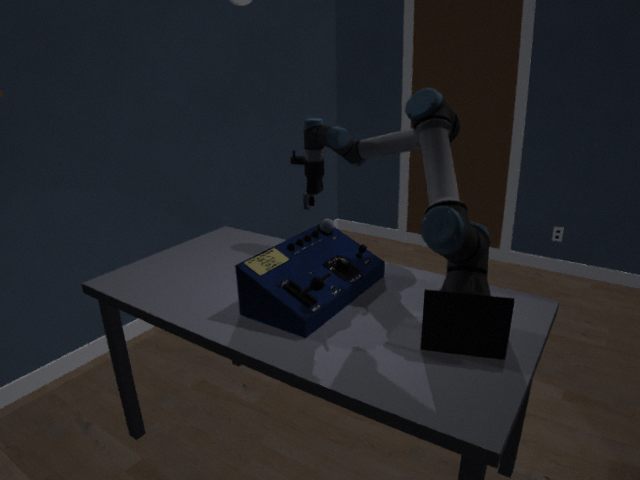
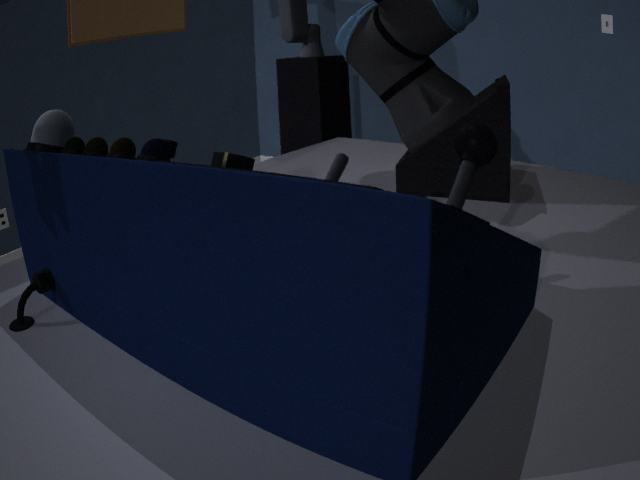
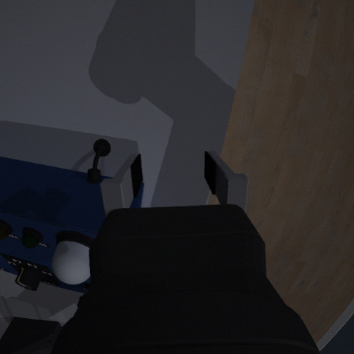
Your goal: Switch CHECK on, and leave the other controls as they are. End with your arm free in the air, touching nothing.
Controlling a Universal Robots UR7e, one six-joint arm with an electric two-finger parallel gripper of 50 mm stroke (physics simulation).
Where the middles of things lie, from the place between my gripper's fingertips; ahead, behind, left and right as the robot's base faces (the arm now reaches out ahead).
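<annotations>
There's a blue console [image 2: 361, 324] here, and my gripper is 100 mm above it, 210 mm past it and 280 mm to the right of it.
</annotations>
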